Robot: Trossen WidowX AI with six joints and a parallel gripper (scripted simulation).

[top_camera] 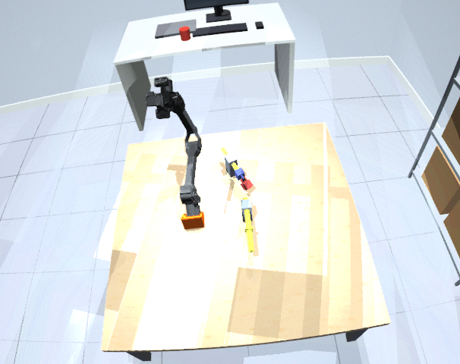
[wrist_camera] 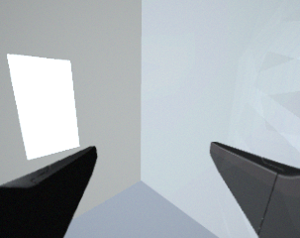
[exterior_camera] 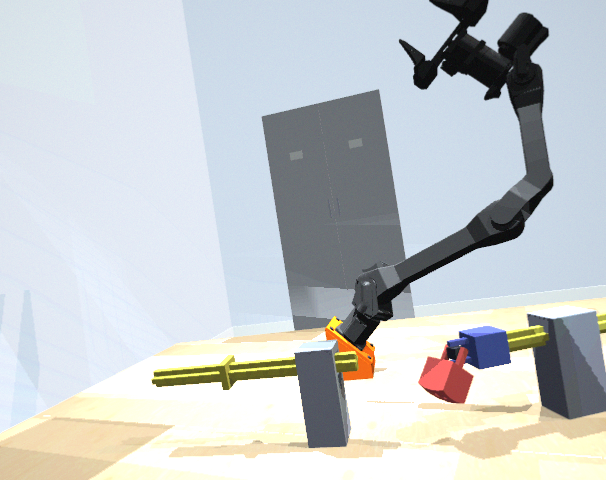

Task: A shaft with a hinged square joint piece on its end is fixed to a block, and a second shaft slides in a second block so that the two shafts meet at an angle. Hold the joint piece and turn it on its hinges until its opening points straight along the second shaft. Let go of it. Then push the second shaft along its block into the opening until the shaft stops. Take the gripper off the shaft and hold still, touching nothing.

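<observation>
The red joint piece is 340 mm ahead of my gripper tip, 50 mm to the right of it and 590 mm below it.
</observation>
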